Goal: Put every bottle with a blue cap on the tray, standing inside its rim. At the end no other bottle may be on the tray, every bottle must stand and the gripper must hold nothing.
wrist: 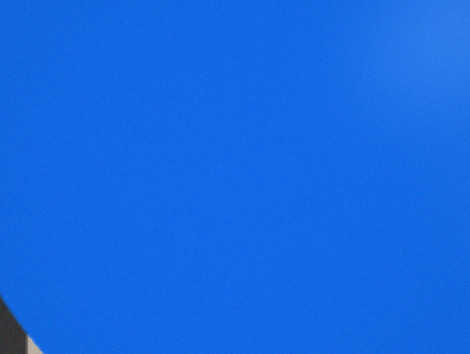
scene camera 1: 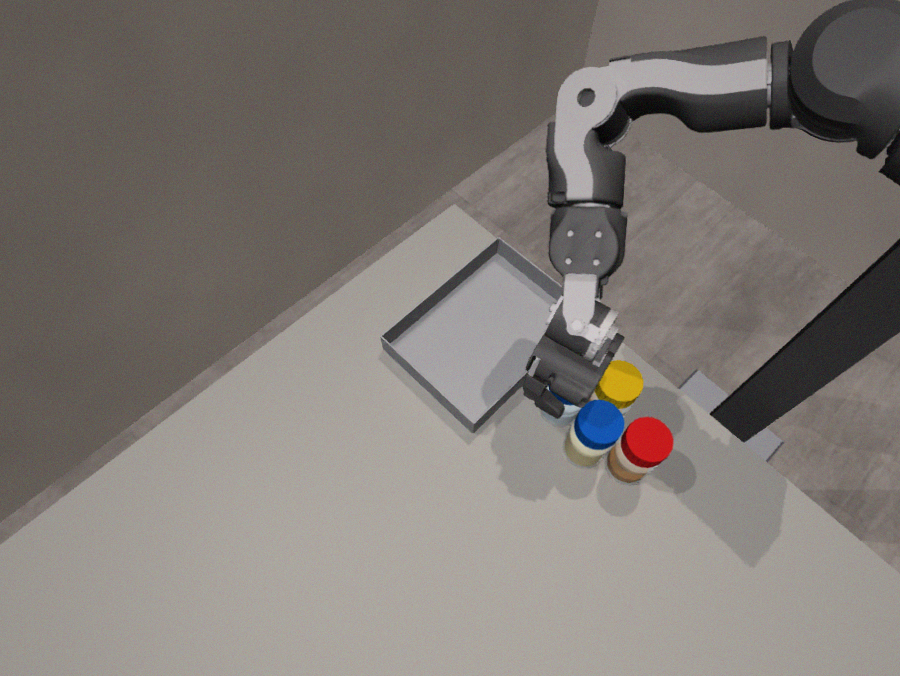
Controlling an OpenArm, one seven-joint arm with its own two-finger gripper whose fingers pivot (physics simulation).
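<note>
My gripper [scene camera 1: 561, 407] is shut on a blue-capped bottle [scene camera 1: 555, 417] with pale blue contents, upright beside the tray's near right side; the far finger is hidden. Its blue cap [wrist: 235, 175] fills most of the wrist view. A second blue-capped bottle [scene camera 1: 596, 429], with cream contents, stands close by, to the lower right. A yellow-capped bottle [scene camera 1: 619, 384] stands to the right of the gripper, partly hidden. A red-capped bottle [scene camera 1: 643, 445] with brown contents stands beside the second blue-capped one. The grey tray [scene camera 1: 430, 389] holds no bottle in its visible part; the arm hides its right corner.
The bottles stand close together on the table [scene camera 1: 291, 509], near its right edge. The tray's raised rim lies to the left of the gripper. A dark post [scene camera 1: 807, 349] stands beyond the table's right edge. The arm reaches in from the upper right.
</note>
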